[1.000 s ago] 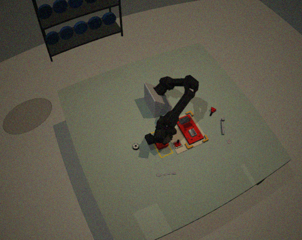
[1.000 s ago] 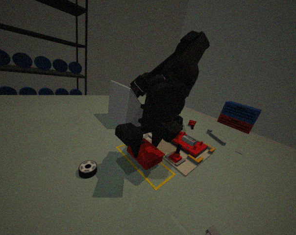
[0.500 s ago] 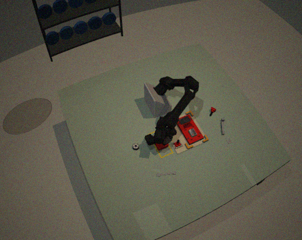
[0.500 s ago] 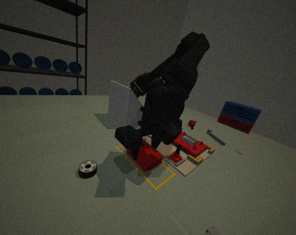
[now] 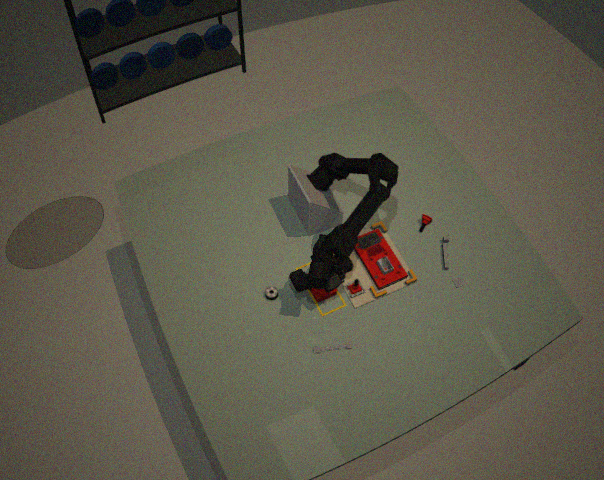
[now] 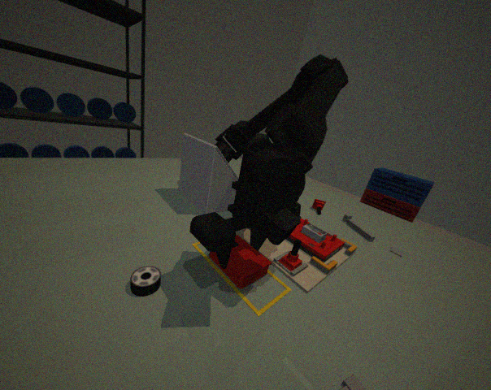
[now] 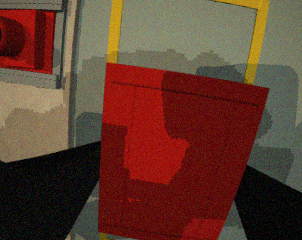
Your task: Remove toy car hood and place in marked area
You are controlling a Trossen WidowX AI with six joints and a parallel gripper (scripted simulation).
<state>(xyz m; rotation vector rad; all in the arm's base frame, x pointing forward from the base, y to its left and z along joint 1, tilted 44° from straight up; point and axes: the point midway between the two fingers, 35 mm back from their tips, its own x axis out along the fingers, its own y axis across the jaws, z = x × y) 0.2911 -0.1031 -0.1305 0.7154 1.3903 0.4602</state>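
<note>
The red hood lies 10 mm above my gripper tip. The rest, counted from my gripper tip: beige base plate: 190 mm to the left, 20 mm ahead; then white wheel: 140 mm to the right, 60 mm behind; then grey wrench: 200 mm ahead, 80 mm to the right, 10 mm below.
</note>
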